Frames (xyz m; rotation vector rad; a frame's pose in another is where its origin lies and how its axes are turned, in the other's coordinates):
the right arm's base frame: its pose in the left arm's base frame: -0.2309 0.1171 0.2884 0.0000 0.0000 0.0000
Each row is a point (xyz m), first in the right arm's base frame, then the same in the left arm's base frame.
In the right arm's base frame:
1: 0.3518 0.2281 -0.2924
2: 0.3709 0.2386 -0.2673
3: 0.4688 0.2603 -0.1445
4: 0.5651 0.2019 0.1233
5: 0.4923 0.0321 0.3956
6: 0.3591 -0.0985 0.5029
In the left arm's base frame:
1: 0.1209 0.3452 -0.0040
2: 0.1400 0.3557 0.0211
3: 0.2379 0.3774 0.1439
4: 0.3342 0.3190 0.4117
5: 0.2614 0.1492 0.6840
6: 0.1282 0.0186 0.7913

